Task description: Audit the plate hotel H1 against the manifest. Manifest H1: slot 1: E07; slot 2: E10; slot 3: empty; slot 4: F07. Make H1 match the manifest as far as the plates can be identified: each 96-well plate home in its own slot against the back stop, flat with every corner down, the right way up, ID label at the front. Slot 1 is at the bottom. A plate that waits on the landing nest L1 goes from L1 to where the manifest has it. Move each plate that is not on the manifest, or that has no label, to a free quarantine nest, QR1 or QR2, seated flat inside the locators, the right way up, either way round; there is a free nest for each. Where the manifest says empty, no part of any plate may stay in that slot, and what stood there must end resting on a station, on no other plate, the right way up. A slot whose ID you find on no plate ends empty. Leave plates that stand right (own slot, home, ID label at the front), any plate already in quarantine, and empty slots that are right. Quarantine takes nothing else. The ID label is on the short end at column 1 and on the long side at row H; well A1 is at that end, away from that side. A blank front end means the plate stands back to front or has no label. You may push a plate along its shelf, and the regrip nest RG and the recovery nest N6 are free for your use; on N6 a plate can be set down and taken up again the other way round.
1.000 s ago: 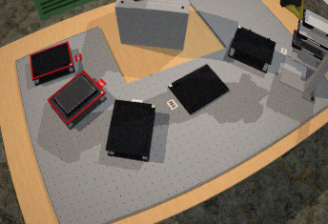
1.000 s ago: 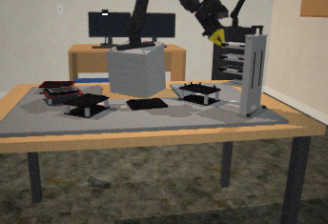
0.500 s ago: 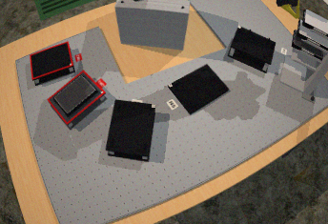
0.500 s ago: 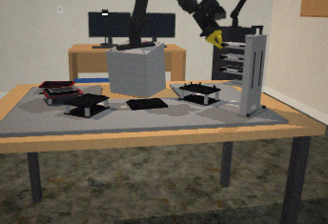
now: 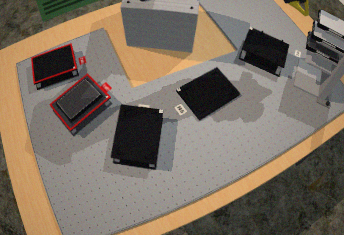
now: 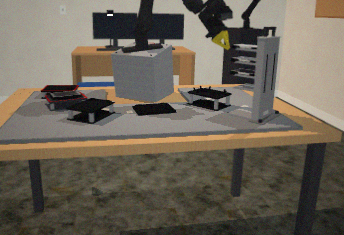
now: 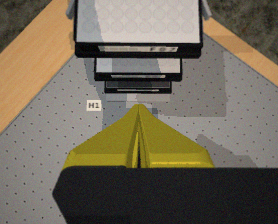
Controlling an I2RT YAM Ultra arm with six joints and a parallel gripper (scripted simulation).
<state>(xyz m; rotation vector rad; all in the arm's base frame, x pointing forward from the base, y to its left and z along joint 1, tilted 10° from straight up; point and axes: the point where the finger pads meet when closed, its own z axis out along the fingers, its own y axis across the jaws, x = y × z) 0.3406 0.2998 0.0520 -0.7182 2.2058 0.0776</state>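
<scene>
Now: hand 9 cm short of the pale grey 96-well plate, 6 cm to the right of it and 4 cm above it. Round my hand: A1 mark: 21 cm below, 16 cm behind, 3 cm to the right; then black regrip nest RG: 22 cm below, 7 cm behind, 4 cm to the right; then plate hotel H1: 16 cm ahead, 11 cm below, 10 cm to the left.
</scene>
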